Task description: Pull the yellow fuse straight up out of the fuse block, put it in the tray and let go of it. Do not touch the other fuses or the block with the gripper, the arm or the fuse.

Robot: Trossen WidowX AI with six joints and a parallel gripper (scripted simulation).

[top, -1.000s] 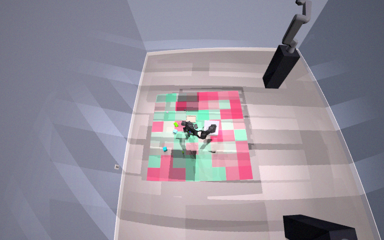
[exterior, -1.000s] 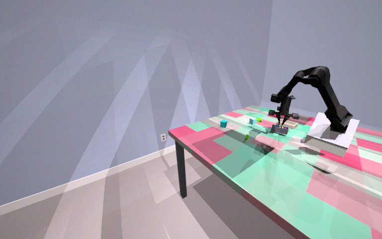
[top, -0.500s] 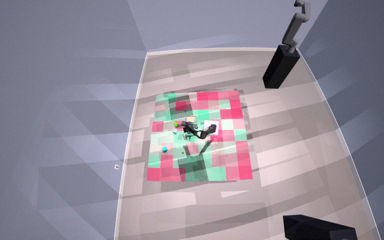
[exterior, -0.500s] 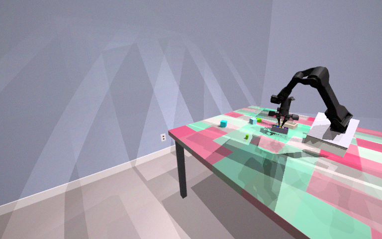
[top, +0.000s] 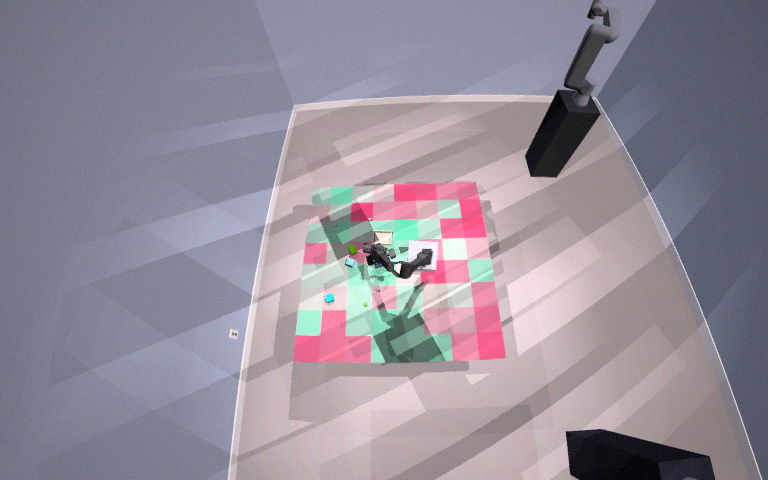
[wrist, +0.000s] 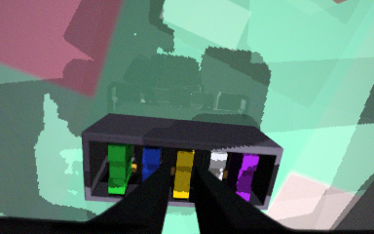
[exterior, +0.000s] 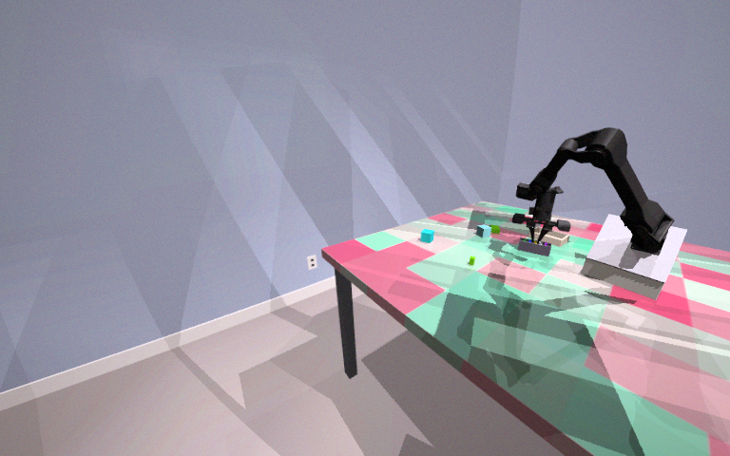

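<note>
Now: gripper tip 10 mm short of the beige tray, 190 mm to the left of it and 30 mm above it. From my gripper tip the other things lie so: yellow fuse: 10 mm below; green block: 210 mm ahead, 100 mm to the right, 30 mm below; light blue cube: 210 mm ahead, 10 mm to the left, 10 mm below.
</note>
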